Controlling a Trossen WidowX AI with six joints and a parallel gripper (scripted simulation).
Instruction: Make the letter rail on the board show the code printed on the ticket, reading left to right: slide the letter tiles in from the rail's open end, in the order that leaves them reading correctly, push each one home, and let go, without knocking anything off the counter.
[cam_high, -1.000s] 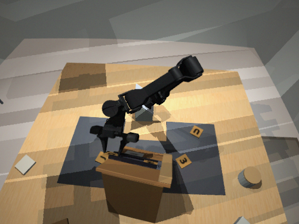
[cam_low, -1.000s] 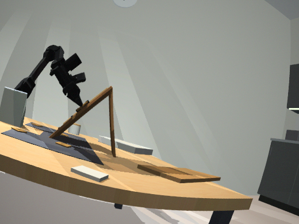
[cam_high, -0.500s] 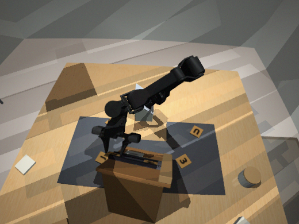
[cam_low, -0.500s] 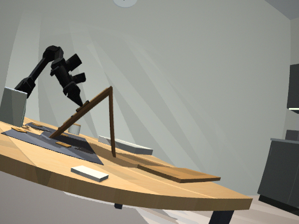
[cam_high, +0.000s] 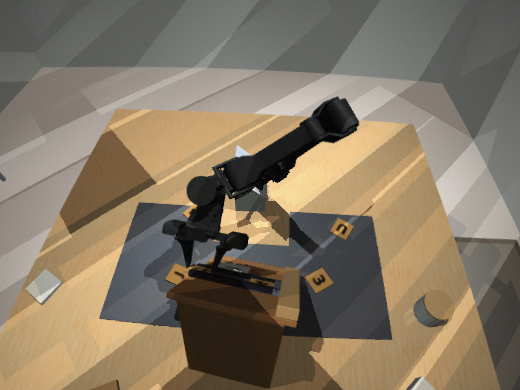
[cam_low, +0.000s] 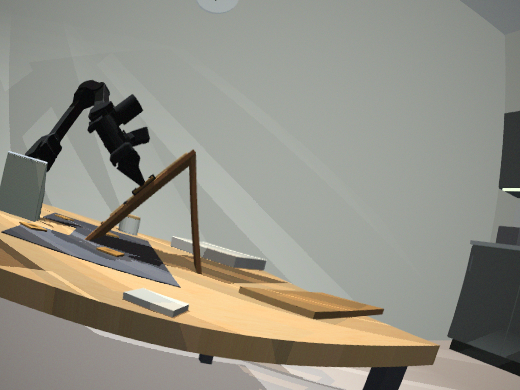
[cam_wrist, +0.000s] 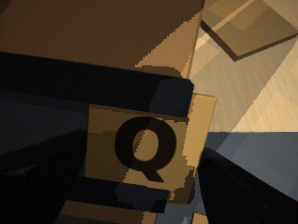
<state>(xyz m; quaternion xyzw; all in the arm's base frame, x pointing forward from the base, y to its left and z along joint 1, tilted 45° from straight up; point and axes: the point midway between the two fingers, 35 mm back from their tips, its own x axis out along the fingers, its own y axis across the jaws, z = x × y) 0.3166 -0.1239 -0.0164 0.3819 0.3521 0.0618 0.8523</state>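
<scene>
The tile marked 4 is 140 mm to the left of my gripper tip and 20 mm ahead of it. Round my gripper tip: q tile (right at my gripper tip); dark mat (170 mm below, 140 mm behind, 100 mm to the left); white ticket (80 mm below, 70 mm to the left, 50 mm behind).
</scene>
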